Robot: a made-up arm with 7 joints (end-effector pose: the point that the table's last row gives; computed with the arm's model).
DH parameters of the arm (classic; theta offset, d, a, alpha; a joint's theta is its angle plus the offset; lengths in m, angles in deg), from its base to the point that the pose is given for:
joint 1: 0 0.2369 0 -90
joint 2: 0 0 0 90
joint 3: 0 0.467 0.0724 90
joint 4: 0 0 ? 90
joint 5: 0 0.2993 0 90
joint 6: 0 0 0.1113 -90
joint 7: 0 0.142 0 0
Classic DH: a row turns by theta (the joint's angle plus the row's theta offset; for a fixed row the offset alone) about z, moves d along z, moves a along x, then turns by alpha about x.
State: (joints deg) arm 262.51 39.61 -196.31 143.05 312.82 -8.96 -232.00
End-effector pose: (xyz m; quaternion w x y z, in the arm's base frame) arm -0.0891 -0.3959 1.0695 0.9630 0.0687 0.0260 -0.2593
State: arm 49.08 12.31 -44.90 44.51 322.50 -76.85 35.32
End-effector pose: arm 0.4188 0.1924 0.6021 0.3304 -0.6084 -0.2069 -0.6913
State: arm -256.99 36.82 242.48 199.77 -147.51 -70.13 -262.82
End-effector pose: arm -0.0113 0.4845 0.7829 0.5927 0.0036 0.5580 0.5808
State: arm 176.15 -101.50 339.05 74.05 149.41 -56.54 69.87
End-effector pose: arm 0.3650 0.1766 0.4389 0.3417 0.2758 -0.5120 -0.7383
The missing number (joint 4, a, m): 0.0677
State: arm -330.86 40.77 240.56 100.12 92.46 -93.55 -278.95
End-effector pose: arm 0.2328 -0.0318 0.8137 0.1182 0.4728 -0.1470 -0.8608
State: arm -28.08 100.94 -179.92 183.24 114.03 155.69 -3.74
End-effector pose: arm 0.5038 -0.4342 0.0376 0.3234 0.5792 -0.3666 -0.6523
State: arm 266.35 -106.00 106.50 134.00 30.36 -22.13 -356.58
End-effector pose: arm 0.2789 0.8372 0.0088 0.0349 -0.4506 -0.6247 -0.6368
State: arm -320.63 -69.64 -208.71 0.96 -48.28 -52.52 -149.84
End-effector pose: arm -0.2111 -0.1612 0.0184 0.0402 0.9653 0.1648 0.1985
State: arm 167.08 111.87 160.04 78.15 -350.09 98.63 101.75
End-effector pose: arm -0.4523 -0.0223 0.5117 0.6453 -0.3625 0.5667 -0.3620
